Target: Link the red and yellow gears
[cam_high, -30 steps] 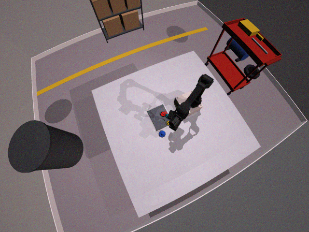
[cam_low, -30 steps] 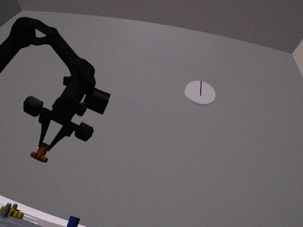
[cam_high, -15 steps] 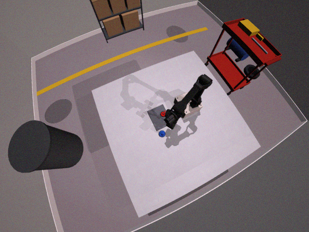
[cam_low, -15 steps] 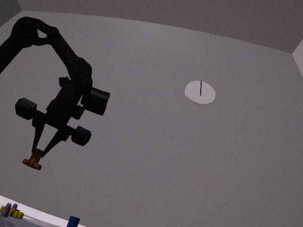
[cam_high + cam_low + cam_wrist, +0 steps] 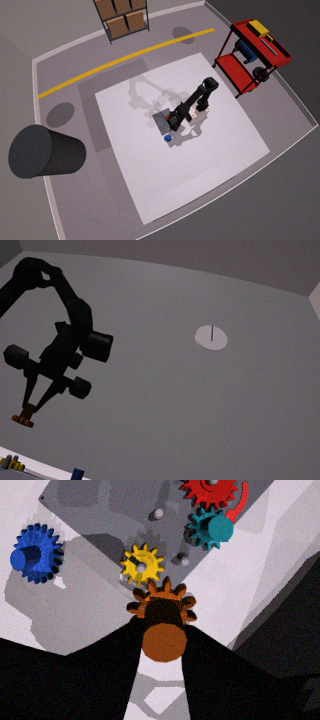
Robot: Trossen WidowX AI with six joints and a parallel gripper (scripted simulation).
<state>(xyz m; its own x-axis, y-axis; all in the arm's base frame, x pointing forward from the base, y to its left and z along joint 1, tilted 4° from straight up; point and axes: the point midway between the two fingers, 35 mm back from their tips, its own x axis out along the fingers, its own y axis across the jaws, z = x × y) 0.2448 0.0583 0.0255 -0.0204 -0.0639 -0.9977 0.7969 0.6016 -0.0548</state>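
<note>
Right now the teal gear is 7 cm to the right of my gripper tip and 9 cm below it. The rest, counted from my gripper tip: yellow gear (2 cm ahead, 9 cm below); then red gear (4 cm ahead, 10 cm to the right, 9 cm below); then orange gear (1 cm below).
</note>
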